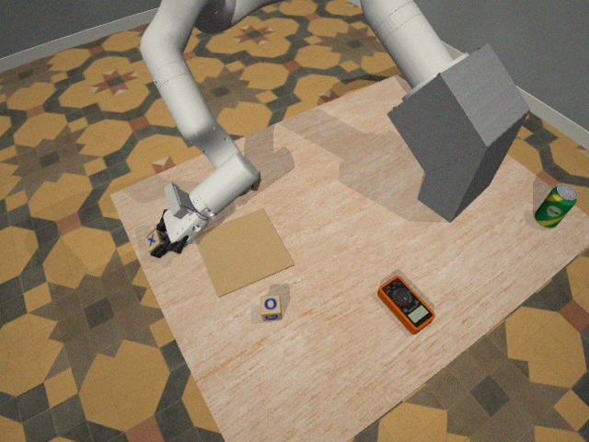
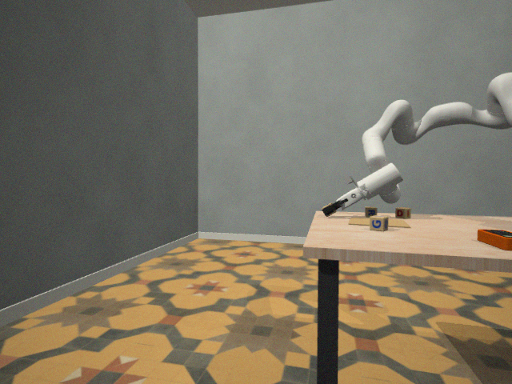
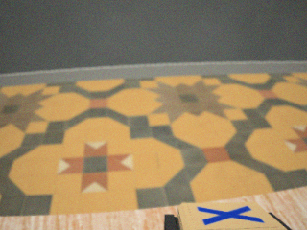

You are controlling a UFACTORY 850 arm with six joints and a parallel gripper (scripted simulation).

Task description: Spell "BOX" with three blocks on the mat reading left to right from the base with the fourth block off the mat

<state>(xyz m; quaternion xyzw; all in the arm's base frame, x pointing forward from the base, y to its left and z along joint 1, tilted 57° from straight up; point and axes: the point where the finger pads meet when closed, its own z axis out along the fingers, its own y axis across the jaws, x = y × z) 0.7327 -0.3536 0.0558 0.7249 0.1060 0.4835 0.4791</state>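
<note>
My hand is right at the X block. Also, from my hand: B block (32 cm behind, 2 cm to the right, 1 cm below); O block (32 cm to the left, 11 cm behind, 1 cm below); tan mat (16 cm behind, 14 cm to the left, 3 cm below).
</note>
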